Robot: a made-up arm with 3 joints. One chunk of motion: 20 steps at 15 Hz.
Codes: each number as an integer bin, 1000 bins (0 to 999) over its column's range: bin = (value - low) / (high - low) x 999, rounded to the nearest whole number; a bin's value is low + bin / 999 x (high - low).
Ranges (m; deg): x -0.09..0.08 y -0.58..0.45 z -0.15..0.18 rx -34..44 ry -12..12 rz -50..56
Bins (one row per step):
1: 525 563 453 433 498 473
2: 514 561 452 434 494 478
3: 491 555 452 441 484 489
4: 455 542 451 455 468 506
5: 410 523 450 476 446 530
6: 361 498 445 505 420 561
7: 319 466 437 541 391 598
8: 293 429 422 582 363 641
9: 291 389 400 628 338 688
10: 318 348 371 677 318 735
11: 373 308 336 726 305 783
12: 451 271 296 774 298 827
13: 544 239 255 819 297 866
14: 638 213 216 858 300 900
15: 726 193 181 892 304 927
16: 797 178 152 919 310 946
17: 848 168 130 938 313 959
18: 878 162 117 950 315 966
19: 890 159 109 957 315 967
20: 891 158 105 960 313 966
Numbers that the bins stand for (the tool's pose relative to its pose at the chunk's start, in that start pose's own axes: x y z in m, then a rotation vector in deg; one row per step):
1: -0.0007 0.0005 -0.0004 -0.19 -0.04 0.19
2: -0.0025 -0.0016 -0.0007 -0.11 -0.13 0.72
3: -0.0064 -0.0078 -0.0007 0.43 -0.37 1.89
4: -0.0126 -0.0212 -0.0010 1.53 -0.76 3.69
5: -0.0202 -0.0408 -0.0014 3.17 -1.29 6.24
6: -0.0286 -0.0665 -0.0030 5.43 -1.91 9.53
7: -0.0357 -0.0995 -0.0056 8.24 -2.61 13.45
8: -0.0401 -0.1377 -0.0106 11.44 -3.28 18.01
9: -0.0405 -0.1789 -0.0179 15.03 -3.88 23.00
10: -0.0359 -0.2212 -0.0274 18.86 -4.36 27.99
11: -0.0265 -0.2624 -0.0390 22.68 -4.67 33.08
12: -0.0133 -0.3006 -0.0522 26.43 -4.84 37.75
13: 0.0026 -0.3336 -0.0658 29.95 -4.86 41.89
14: 0.0186 -0.3604 -0.0786 32.99 -4.79 45.50
15: 0.0335 -0.3810 -0.0902 35.65 -4.70 48.36
16: 0.0456 -0.3965 -0.0998 37.75 -4.55 50.38
17: 0.0543 -0.4068 -0.1071 39.24 -4.48 51.76
18: 0.0594 -0.4130 -0.1114 40.17 -4.43 52.50
19: 0.0615 -0.4161 -0.1140 40.72 -4.43 52.60
20: 0.0616 -0.4171 -0.1153 40.95 -4.48 52.50

